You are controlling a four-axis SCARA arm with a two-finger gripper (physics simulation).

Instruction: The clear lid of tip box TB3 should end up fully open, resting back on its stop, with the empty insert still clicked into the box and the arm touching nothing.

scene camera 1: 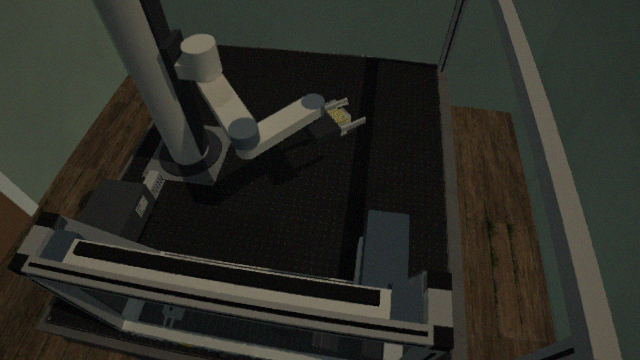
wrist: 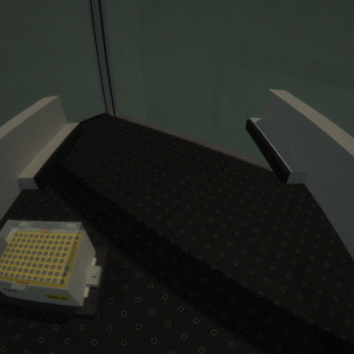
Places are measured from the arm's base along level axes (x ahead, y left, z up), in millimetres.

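Where they show: gripper, fingertip midpoint: [scene camera 1: 355, 109]; arm's base, link origin: [scene camera 1: 191, 153].
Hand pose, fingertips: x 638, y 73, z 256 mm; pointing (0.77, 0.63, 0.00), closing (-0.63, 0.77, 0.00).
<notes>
Things, the pixels of their top centre, and the offset from my fingertips. "spot": a spot on its surface instead. Level surfaces: height alone.
- tip box, top centre: [scene camera 1: 334, 111] dx -89, dy +156, dz -166 mm
- dark grey box, surface spot: [scene camera 1: 117, 202] spot: dx -737, dy -408, dz -128 mm
- blue-grey block, surface spot: [scene camera 1: 387, 245] spot: dx +100, dy -610, dz +245 mm
- frame beam, top centre: [scene camera 1: 217, 277] dx -188, dy -721, dz +253 mm
- base mat, surface height: dz -243 mm
The tip box [scene camera 1: 339, 116] [wrist: 77, 287] is pale, with a yellow perforated top surface. In the wrist view it stands at the lower left on a dark base, with a pale tab on its right side. The clear lid [wrist: 45, 225] shows as a see-through edge around the yellow surface and looks down over it; its exact angle is hard to tell. The dark label on the box front is too blurred to read. My gripper [scene camera 1: 354, 111] [wrist: 162, 107] has its fingers apart, with nothing between them. In the wrist view the box lies below and left of the gap.
The arm's column [scene camera 1: 150, 90] stands at the left, beside a dark grey box [scene camera 1: 117, 202]. A blue-grey block [scene camera 1: 387, 245] stands at the front right. A frame beam [scene camera 1: 240, 295] crosses the front, and another [scene camera 1: 550, 135] runs along the right. The base mat [scene camera 1: 280, 220] [wrist: 200, 205] is dark and perforated.
</notes>
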